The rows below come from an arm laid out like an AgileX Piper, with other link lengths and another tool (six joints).
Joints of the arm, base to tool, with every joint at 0 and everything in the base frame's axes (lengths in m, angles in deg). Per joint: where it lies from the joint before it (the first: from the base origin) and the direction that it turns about. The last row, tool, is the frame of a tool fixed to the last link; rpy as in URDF.
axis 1: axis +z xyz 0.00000 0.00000 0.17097
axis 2: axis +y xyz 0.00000 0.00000 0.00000
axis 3: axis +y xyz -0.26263 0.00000 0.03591
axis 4: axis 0.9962 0 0.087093 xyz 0.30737 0.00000 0.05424
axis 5: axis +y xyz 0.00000 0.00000 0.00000
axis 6: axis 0.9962 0 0.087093 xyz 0.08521 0.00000 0.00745
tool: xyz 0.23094 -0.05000 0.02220 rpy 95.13 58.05 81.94
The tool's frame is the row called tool.
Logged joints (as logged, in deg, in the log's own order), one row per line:
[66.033, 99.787, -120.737, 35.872, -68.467, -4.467]
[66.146, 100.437, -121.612, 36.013, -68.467, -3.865]
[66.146, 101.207, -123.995, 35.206, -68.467, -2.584]
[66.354, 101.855, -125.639, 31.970, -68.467, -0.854]
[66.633, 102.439, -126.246, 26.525, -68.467, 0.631]
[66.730, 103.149, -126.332, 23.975, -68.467, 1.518]
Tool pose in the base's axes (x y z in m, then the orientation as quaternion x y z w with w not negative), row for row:
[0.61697, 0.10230, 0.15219, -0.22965, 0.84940, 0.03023, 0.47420]
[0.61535, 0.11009, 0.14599, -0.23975, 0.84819, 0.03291, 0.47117]
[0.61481, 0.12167, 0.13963, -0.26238, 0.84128, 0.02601, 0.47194]
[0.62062, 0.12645, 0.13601, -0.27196, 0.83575, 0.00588, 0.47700]
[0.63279, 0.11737, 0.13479, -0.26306, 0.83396, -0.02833, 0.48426]
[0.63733, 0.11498, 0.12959, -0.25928, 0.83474, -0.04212, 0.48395]
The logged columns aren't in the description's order. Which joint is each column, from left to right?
Columns, left to right: axis 4, axis 2, axis 6, axis 5, axis 3, axis 1.
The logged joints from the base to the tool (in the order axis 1, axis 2, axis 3, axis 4, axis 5, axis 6), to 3 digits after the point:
[-4.467, 99.787, -68.467, 66.033, 35.872, -120.737]
[-3.865, 100.437, -68.467, 66.146, 36.013, -121.612]
[-2.584, 101.207, -68.467, 66.146, 35.206, -123.995]
[-0.854, 101.855, -68.467, 66.354, 31.970, -125.639]
[0.631, 102.439, -68.467, 66.633, 26.525, -126.246]
[1.518, 103.149, -68.467, 66.730, 23.975, -126.332]

